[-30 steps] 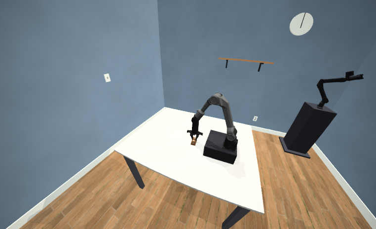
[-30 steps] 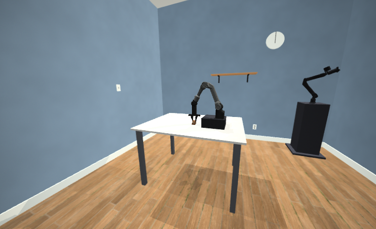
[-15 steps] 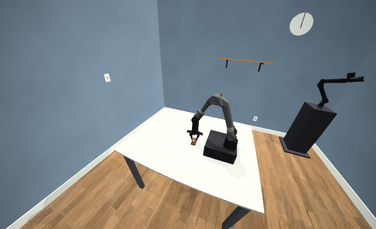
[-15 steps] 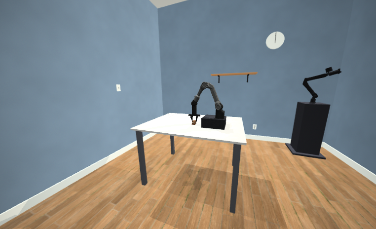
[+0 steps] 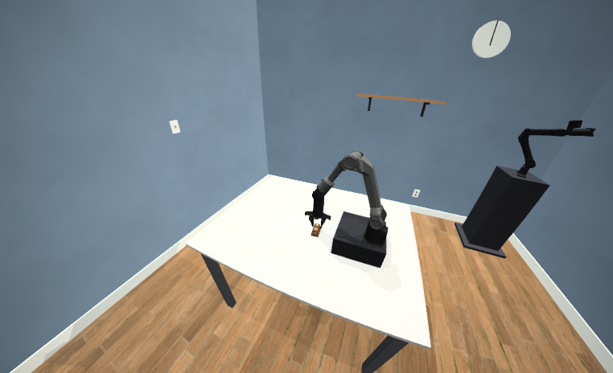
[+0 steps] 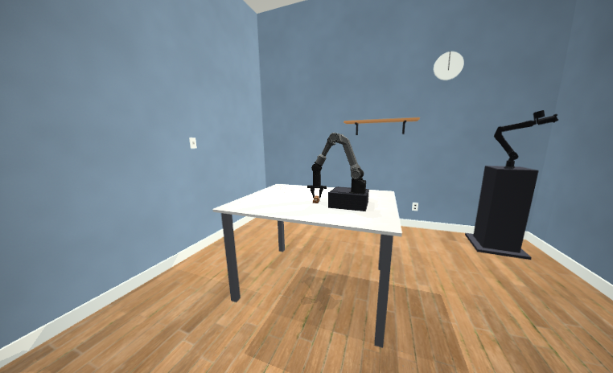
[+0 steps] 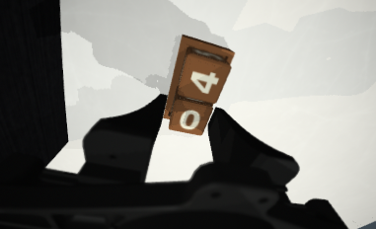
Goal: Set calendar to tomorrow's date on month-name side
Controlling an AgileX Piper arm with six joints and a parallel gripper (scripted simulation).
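Right now my hand is 10 mm above the brown wooden cube.
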